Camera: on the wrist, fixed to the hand. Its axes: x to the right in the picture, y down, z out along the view.
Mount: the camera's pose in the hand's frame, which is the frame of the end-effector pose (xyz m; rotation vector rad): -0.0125 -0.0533 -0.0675 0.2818 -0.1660 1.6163
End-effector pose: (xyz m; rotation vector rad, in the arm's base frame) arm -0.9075 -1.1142 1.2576 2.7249 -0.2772 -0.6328
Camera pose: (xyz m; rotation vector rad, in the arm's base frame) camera -0.8817 -1.0432 1.3006 1.6813 -2.2888 -0.2618
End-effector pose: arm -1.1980 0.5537 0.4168 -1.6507 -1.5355 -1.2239
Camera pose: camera -1.2647 0.4986 0.4247 -1.9587 -0.0567 0.0273
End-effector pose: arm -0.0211 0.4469 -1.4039 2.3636 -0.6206 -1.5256
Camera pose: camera 0.0471 0.4987 -1.3891 0.9749 -2.0893 -0.7680
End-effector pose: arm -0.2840 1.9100 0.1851 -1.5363 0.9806 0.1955
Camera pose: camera -0.2835 1.8509 0.2488 -0.1556 1.7971 1.2055
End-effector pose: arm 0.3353 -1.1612 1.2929 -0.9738 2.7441 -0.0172
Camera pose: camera 0.3630 -1.1993 1.3659 1.2967 2.4285 -0.0404
